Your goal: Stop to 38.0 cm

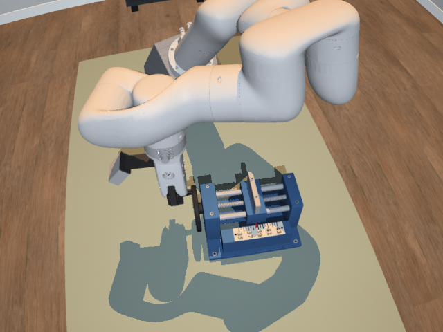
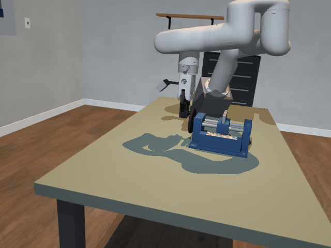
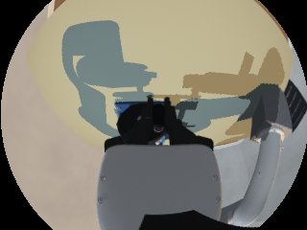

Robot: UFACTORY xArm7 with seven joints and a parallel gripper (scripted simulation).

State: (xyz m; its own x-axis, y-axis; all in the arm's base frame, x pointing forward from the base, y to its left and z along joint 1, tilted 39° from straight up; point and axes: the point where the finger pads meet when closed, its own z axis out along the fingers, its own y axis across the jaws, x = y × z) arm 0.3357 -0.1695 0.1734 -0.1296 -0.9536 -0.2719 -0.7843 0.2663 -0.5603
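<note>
Right now the handwheel is 10 mm ahead of my hand, 20 mm to the left of it and 10 mm below it. Round my hand: stop plate 70 mm ahead, 150 mm to the left, 10 mm below.
</note>
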